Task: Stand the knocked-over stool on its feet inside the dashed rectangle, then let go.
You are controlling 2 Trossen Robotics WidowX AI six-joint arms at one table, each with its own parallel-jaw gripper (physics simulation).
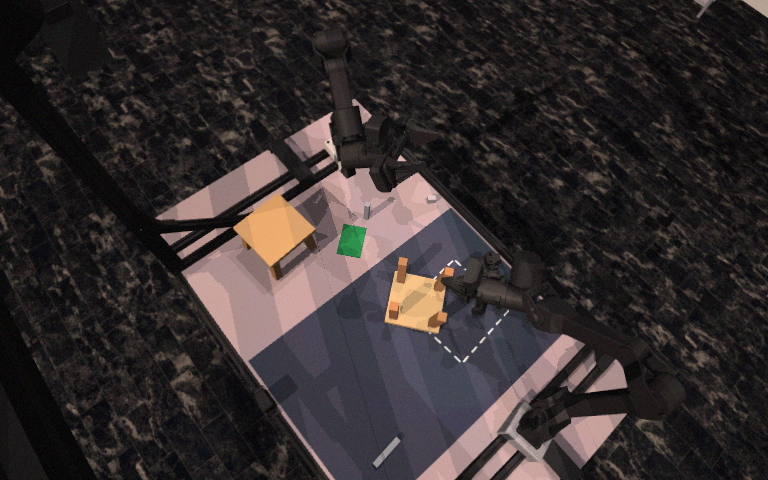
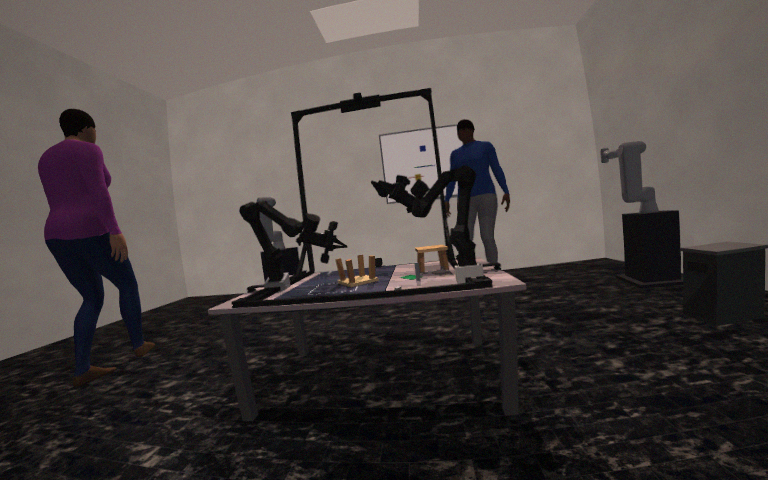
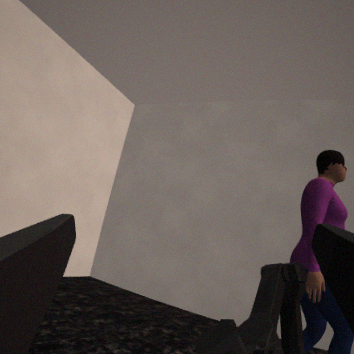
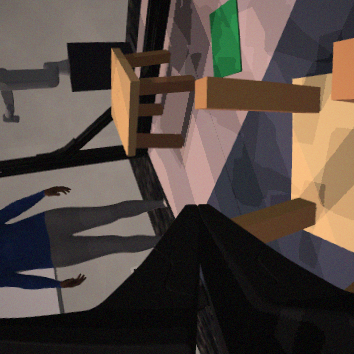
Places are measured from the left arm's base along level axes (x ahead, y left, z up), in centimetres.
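Pixels of known places: left gripper, fingertip midpoint: (image 1: pixel 433 149) (image 2: pixel 374 181) (image 3: pixel 197 231); right gripper, fingertip midpoint: (image 1: pixel 441 280) (image 2: pixel 347 246) (image 4: pixel 196 215); left arm's base, link origin: (image 2: pixel 467 265); right arm's base, link origin: (image 1: pixel 532 430) (image 2: pixel 276 278).
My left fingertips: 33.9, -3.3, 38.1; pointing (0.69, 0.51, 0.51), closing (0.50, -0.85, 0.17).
Note:
Ahead of a thing's pixels: the offset from my left fingertips to its top centre, as dx, dy, dz. "pt": to the spot under its first point.
The stool @(+15.2, -9.1, -31.7) (image 1: pixel 415 300) (image 2: pixel 356 278) (image 4: pixel 326 151) lies upside down on the dark mat, seat down and four legs pointing up. Its right edge overlaps the left corner of the dashed rectangle @(pt +33.8, -3.6, -43.5) (image 1: pixel 477 345). My right gripper (image 1: pixel 445 281) (image 2: pixel 344 246) (image 4: pixel 196 215) is shut with nothing between its fingers. It sits just beside the top of the stool's leg @(+14.7, -16.8, -31.7) (image 1: pixel 443 277) (image 4: pixel 274 219) nearest the rectangle, at about the height of that top. My left gripper (image 1: pixel 425 151) (image 2: pixel 374 183) (image 3: pixel 197 231) is open and empty, raised high above the far end of the table.
An upright small wooden table @(-19.5, -29.4, -32.6) (image 1: pixel 274 229) (image 2: pixel 431 249) (image 4: pixel 123 102) stands at the far left. A green card @(-9.5, -12.3, -43.8) (image 1: pixel 352 240) (image 4: pixel 225 38) and a small grey upright block @(-13.1, -4.5, -36.2) (image 1: pixel 366 210) lie nearby. A grey bar @(+39.7, -37.5, -42.2) (image 1: pixel 387 452) lies at the near edge. A person in blue (image 2: pixel 477 190) stands behind the table.

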